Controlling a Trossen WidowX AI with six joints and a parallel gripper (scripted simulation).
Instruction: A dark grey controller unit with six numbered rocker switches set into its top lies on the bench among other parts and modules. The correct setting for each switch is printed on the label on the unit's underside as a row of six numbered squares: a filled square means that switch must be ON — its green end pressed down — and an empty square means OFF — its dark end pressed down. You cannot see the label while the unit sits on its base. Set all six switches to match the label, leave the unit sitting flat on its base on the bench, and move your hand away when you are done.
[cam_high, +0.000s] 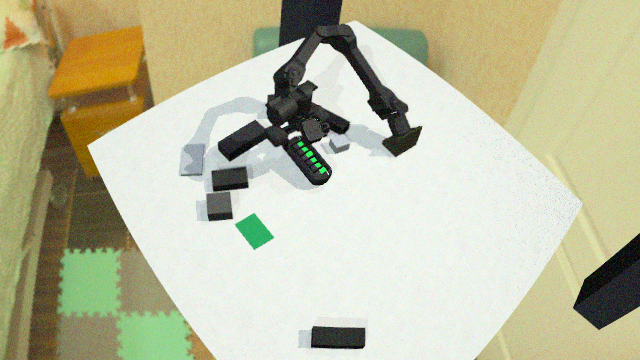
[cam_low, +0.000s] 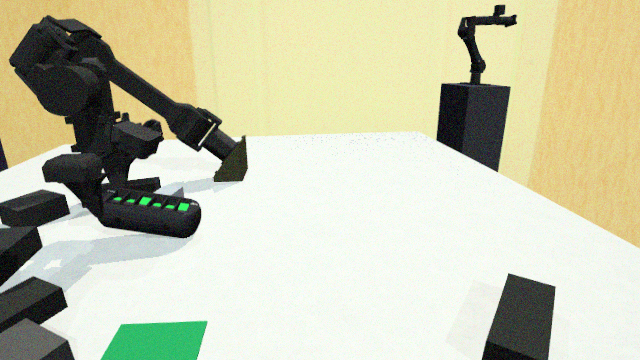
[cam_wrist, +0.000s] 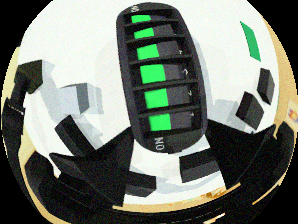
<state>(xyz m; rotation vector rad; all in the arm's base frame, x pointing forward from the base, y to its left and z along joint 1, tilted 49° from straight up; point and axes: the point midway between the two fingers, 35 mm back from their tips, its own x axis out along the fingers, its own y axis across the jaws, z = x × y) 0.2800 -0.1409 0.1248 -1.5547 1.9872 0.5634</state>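
My gripper tip is now 13 cm past the small grey cube, 6 cm to the right of it and 4 cm above it. The rest, counted from my gripper tip: green card (26 cm ahead, 10 cm to the left, 5 cm below); light grey plate (24 cm ahead, 21 cm to the right, 5 cm below).
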